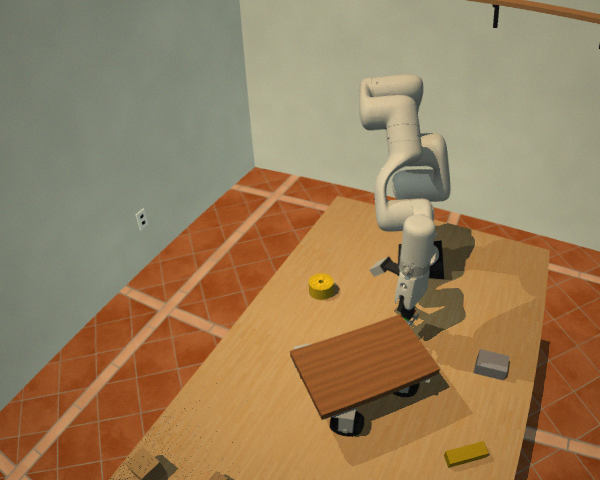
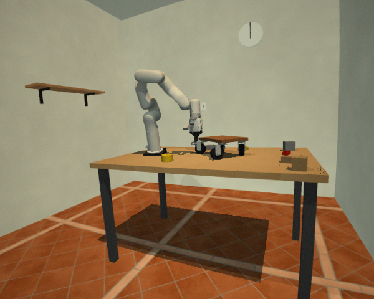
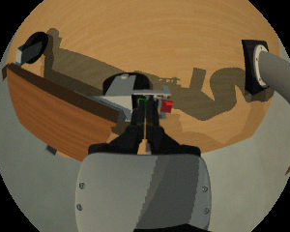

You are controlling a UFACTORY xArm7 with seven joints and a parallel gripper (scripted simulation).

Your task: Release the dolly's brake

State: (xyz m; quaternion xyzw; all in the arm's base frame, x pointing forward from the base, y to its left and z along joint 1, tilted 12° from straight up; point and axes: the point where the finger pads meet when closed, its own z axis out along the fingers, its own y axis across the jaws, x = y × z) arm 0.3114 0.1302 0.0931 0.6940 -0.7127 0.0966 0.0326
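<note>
Now: the brake pedal 30 mm below my hand and 10 mm behind it. From my hand the other things lie so: yellow cylinder (300 mm to the right, 90 mm below, 30 mm behind); red block (590 mm ahead, 150 mm to the left, 100 mm below); grey block (260 mm to the left, 90 mm below, 30 mm behind).
</note>
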